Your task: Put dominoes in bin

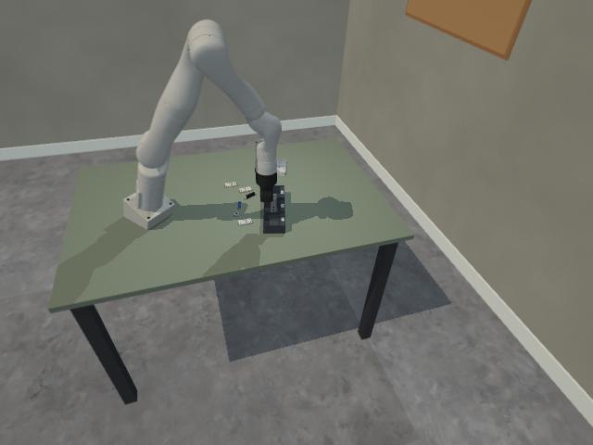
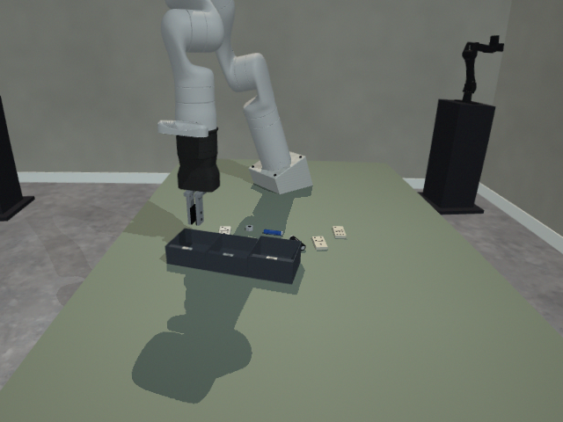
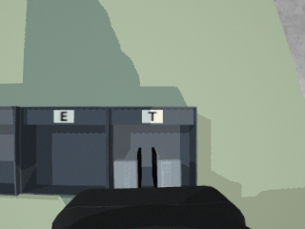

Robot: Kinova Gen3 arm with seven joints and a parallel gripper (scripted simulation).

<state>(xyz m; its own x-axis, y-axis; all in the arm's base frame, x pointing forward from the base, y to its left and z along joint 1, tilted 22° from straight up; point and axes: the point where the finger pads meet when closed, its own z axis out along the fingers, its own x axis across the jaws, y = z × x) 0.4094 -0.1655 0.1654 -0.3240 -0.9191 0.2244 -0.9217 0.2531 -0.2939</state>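
Right now the dark three-part bin is 7 cm to the left of my hand, 7 cm below it and 3 cm ahead of it. From my hand the other things lie so: blue cylinder (16 cm to the left, 9 cm below, 9 cm behind); then small grey nut (12 cm behind, 11 cm to the left, 9 cm below); then black cylinder (21 cm to the left, 9 cm below, 3 cm behind).
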